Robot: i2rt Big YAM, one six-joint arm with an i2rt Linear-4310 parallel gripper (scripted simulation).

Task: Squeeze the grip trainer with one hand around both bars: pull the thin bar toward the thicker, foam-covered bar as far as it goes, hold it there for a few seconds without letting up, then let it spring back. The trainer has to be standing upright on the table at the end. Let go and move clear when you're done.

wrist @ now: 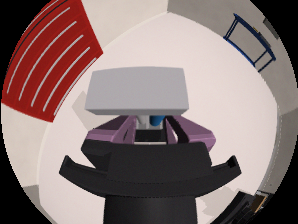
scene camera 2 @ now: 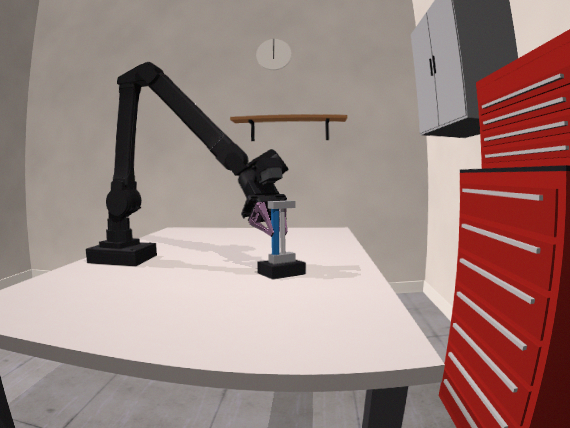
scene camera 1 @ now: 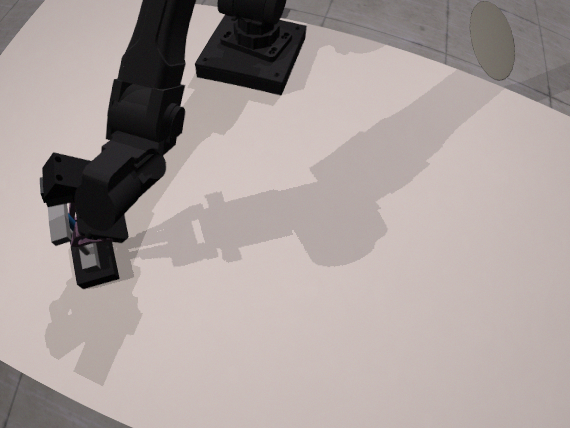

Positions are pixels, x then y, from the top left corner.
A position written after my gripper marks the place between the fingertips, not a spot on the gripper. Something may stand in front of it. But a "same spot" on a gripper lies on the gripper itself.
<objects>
my gripper: wrist; scene camera 2; scene camera 1 72, 234
same spot on my gripper: point(wrist: 188, 158) = point(scene camera 2: 263, 198)
</objects>
